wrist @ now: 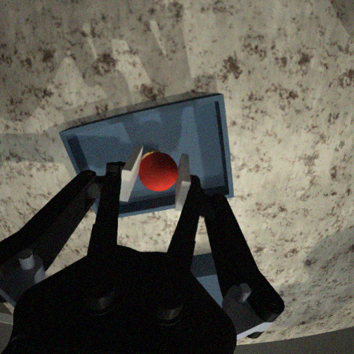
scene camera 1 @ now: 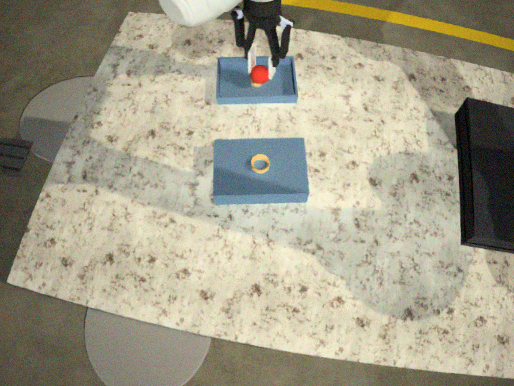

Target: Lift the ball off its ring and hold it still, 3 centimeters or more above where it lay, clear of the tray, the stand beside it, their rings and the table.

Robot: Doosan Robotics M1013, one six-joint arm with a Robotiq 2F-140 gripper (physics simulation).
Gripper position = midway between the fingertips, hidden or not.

I see my gripper (scene camera 1: 261, 71), a red ball (wrist: 157, 171) and a blue stand (wrist: 202, 266).
My gripper also shows in the wrist view (wrist: 159, 161).
